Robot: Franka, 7 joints.
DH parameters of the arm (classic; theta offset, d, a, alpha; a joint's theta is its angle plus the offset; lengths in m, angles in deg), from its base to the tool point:
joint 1: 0 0.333 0 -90
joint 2: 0 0 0 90
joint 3: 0 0.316 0.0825 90
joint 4: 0 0 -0.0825 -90
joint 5: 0 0.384 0 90
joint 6: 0 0 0.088 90
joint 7: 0 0.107 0 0
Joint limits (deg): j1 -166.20..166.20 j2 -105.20..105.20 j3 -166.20..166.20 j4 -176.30..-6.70 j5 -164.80..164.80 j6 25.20..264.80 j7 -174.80..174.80
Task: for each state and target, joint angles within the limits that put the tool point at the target. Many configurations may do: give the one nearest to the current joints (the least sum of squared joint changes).
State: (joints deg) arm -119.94 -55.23 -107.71 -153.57 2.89 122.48 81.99
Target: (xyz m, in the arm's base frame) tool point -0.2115 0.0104 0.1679
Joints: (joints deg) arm -121.32 -52.38 -110.92 -169.57 1.86 115.63 81.99
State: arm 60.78 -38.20 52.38 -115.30 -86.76 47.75 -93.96
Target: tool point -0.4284 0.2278 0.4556
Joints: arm 57.49 -43.03 98.97 -127.01 -85.72 69.65 -93.96
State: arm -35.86 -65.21 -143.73 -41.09 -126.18 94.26 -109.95
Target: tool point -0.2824 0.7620 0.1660
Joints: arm -72.09 -81.03 -157.40 -39.54 -124.97 95.56 -109.95
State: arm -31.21 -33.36 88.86 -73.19 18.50 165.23 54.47
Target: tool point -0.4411 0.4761 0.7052
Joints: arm 16.47 -35.63 94.39 -90.20 20.37 175.03 54.47
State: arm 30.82 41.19 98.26 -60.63 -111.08 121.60 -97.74
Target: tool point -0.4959 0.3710 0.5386
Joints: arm 65.83 39.64 95.72 -108.02 -108.19 125.85 -97.74
